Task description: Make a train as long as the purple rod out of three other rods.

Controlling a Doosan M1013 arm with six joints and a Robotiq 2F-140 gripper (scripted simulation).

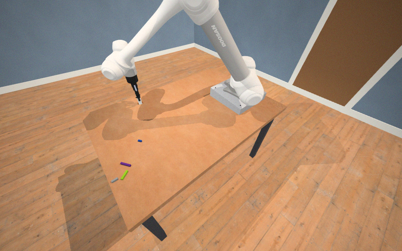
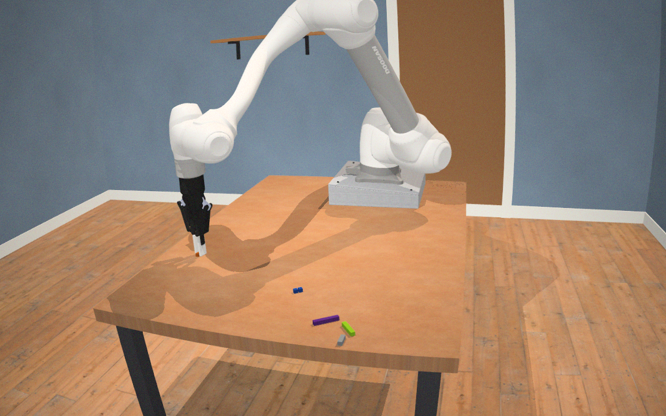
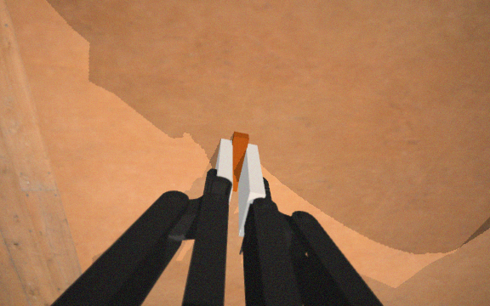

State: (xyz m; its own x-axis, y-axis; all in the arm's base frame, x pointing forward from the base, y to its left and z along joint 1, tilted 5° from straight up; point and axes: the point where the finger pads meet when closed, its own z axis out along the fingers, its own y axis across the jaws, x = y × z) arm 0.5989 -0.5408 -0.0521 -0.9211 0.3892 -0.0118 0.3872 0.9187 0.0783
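My gripper is now 30 mm above the orange rod. Round my hand: grey rod (460 mm ahead, 460 mm to the left, 30 mm below); lime rod (410 mm ahead, 470 mm to the left, 30 mm below); purple rod (380 mm ahead, 420 mm to the left, 30 mm below).
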